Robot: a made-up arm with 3 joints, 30 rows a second.
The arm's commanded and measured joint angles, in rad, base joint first. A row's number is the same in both.
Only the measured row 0 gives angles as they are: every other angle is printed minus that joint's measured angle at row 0.
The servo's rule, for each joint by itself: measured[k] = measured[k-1] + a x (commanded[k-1-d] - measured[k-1]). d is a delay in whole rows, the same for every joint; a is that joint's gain. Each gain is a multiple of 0.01, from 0.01 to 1. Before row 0 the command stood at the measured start. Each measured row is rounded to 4 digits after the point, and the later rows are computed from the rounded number. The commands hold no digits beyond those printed.
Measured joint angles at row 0:
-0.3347, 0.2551, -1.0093
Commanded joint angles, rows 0 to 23:
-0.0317, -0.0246, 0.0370
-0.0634, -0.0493, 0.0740
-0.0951, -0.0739, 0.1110
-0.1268, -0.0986, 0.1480
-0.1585, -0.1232, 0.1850
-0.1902, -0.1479, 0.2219
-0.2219, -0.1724, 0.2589
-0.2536, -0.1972, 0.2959
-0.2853, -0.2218, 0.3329
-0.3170, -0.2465, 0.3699
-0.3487, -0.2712, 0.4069
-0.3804, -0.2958, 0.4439
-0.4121, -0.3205, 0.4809
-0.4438, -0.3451, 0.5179
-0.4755, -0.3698, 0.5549
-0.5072, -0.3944, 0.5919
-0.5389, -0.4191, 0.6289
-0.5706, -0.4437, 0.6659
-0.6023, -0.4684, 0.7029
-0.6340, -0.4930, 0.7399
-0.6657, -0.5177, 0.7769
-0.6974, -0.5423, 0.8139
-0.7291, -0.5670, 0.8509
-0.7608, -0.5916, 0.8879
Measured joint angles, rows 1 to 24:
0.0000, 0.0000, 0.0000
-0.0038, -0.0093, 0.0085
-0.0110, -0.0245, 0.0236
-0.0211, -0.0433, 0.0437
-0.0338, -0.0643, 0.0677
-0.0488, -0.0867, 0.0947
-0.0658, -0.1100, 0.1240
-0.0845, -0.1337, 0.1550
-0.1048, -0.1578, 0.1874
-0.1265, -0.1821, 0.2209
-0.1494, -0.2066, 0.2552
-0.1733, -0.2311, 0.2901
-0.1982, -0.2557, 0.3255
-0.2239, -0.2803, 0.3612
-0.2503, -0.3049, 0.3972
-0.2773, -0.3296, 0.4335
-0.3049, -0.3542, 0.4699
-0.3330, -0.3789, 0.5065
-0.3615, -0.4035, 0.5432
-0.3904, -0.4282, 0.5799
-0.4196, -0.4528, 0.6167
-0.4491, -0.4775, 0.6535
-0.4789, -0.5021, 0.6904
-0.5089, -0.5268, 0.7273
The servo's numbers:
d 1
a 0.12 0.38 0.23

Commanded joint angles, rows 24 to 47:
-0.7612, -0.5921, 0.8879
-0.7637, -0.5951, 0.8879
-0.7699, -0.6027, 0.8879
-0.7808, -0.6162, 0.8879
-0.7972, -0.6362, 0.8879
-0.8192, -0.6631, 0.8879
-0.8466, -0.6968, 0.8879
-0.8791, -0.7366, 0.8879
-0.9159, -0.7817, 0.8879
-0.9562, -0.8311, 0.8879
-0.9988, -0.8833, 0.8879
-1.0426, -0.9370, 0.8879
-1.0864, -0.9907, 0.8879
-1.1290, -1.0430, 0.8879
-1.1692, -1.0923, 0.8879
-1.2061, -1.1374, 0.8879
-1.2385, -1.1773, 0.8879
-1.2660, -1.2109, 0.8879
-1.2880, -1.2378, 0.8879
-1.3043, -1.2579, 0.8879
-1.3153, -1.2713, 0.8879
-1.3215, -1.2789, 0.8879
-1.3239, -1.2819, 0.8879
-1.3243, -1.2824, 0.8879
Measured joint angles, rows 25 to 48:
-0.5391, -0.5514, 0.7642
-0.5658, -0.5669, 0.7927
-0.5895, -0.5776, 0.8146
-0.6111, -0.5871, 0.8315
-0.6315, -0.5982, 0.8445
-0.6514, -0.6126, 0.8545
-0.6715, -0.6318, 0.8622
-0.6925, -0.6565, 0.8681
-0.7149, -0.6869, 0.8727
-0.7390, -0.7229, 0.8762
-0.7651, -0.7640, 0.8789
-0.7931, -0.8093, 0.8810
-0.8230, -0.8578, 0.8826
-0.8546, -0.9083, 0.8838
-0.8875, -0.9595, 0.8847
-0.9213, -1.0100, 0.8854
-0.9555, -1.0584, 0.8860
-0.9895, -1.1036, 0.8864
-1.0227, -1.1444, 0.8867
-1.0545, -1.1799, 0.8870
-1.0845, -1.2095, 0.8872
-1.1122, -1.2330, 0.8874
-1.1373, -1.2504, 0.8875
-1.1597, -1.2624, 0.8876

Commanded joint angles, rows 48 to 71:
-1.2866, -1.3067, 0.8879
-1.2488, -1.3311, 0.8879
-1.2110, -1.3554, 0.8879
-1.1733, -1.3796, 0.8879
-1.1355, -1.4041, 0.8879
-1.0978, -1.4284, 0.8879
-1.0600, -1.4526, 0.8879
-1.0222, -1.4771, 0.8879
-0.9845, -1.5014, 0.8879
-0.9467, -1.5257, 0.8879
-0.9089, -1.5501, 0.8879
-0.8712, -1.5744, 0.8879
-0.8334, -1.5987, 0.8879
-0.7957, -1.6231, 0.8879
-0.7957, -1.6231, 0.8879
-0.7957, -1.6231, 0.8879
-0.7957, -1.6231, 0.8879
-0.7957, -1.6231, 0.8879
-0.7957, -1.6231, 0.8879
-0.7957, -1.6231, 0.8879
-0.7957, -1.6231, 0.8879
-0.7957, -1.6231, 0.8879
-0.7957, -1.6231, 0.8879
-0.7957, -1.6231, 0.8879
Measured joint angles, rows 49 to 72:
-1.1795, -1.2700, 0.8877
-1.1924, -1.2839, 0.8877
-1.1992, -1.3018, 0.8877
-1.2006, -1.3222, 0.8877
-1.1973, -1.3440, 0.8877
-1.1899, -1.3668, 0.8877
-1.1788, -1.3902, 0.8877
-1.1645, -1.4139, 0.8877
-1.1474, -1.4379, 0.8877
-1.1279, -1.4620, 0.8877
-1.1062, -1.4862, 0.8877
-1.0825, -1.5105, 0.8877
-1.0571, -1.5348, 0.8877
-1.0303, -1.5591, 0.8877
-1.0021, -1.5834, 0.8877
-0.9773, -1.5985, 0.8877
-0.9555, -1.6078, 0.8877
-0.9363, -1.6136, 0.8877
-0.9194, -1.6172, 0.8877
-0.9046, -1.6194, 0.8877
-0.8915, -1.6208, 0.8877
-0.8800, -1.6217, 0.8877
-0.8699, -1.6222, 0.8877
-0.8610, -1.6225, 0.8877

